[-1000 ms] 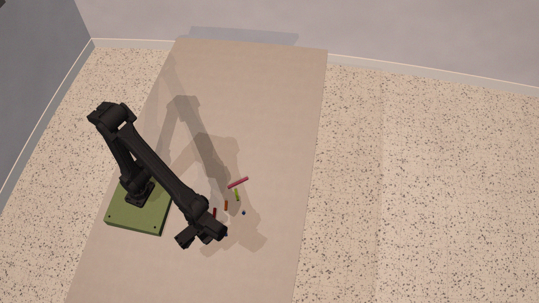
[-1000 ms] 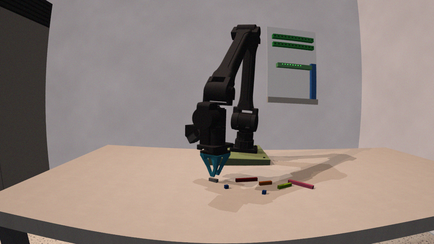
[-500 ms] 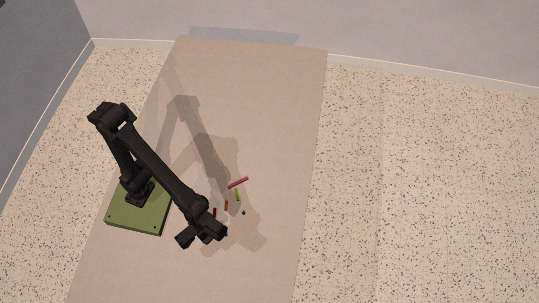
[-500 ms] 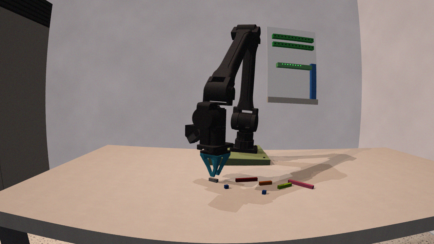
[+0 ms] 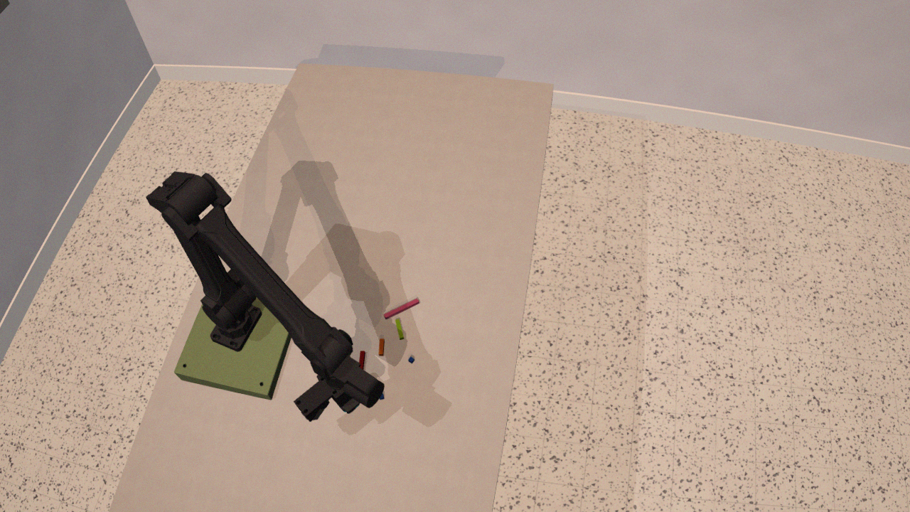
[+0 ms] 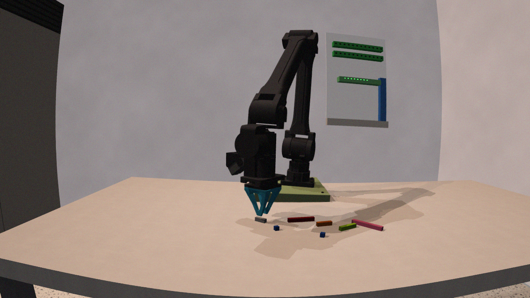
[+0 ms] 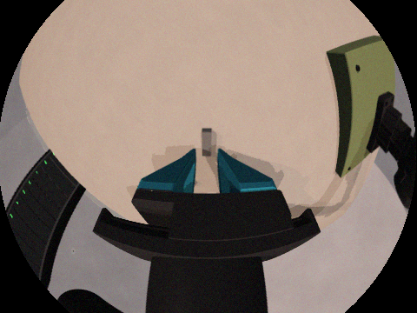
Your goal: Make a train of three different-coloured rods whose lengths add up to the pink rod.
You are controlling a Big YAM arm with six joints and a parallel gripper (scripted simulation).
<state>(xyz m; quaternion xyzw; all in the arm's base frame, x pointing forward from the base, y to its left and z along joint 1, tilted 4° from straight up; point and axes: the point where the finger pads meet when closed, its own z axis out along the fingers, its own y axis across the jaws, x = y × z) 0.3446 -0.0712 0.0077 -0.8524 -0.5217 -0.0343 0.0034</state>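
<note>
Now: the grey rod 20 mm below my hand. Round my hand: red rod (100 mm to the left, 20 mm below, 20 mm behind); lime rod (210 mm to the left, 20 mm below, 20 mm ahead); orange rod (160 mm to the left, 20 mm below).
</note>
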